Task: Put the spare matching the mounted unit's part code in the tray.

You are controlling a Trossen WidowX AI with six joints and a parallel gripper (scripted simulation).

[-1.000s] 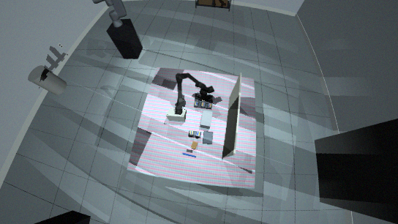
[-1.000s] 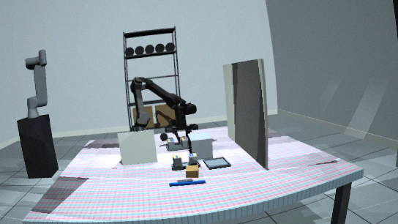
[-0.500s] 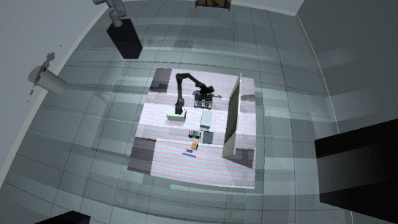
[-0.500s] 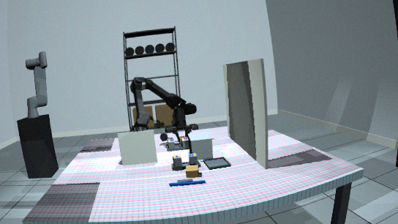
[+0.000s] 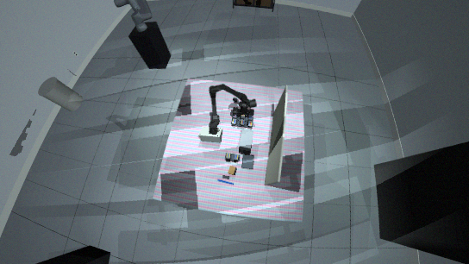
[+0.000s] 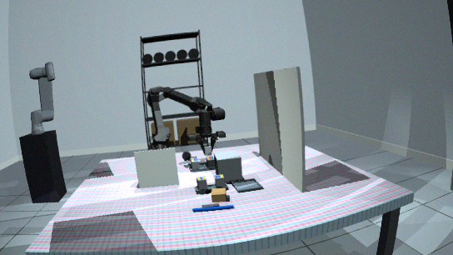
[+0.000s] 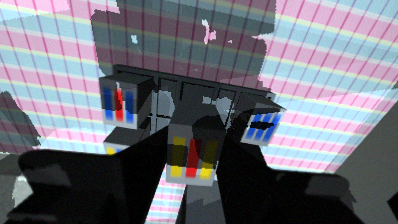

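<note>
The tray is 8 cm ahead of my gripper tip, 41 cm to the right of it and 7 cm below it. The rest, counted from my gripper tip: tall grey panel: 28 cm ahead, 25 cm to the right, 15 cm above; grey spare: 2 cm above; grey mounted unit: 5 cm ahead, 22 cm to the right, 2 cm below.
</note>
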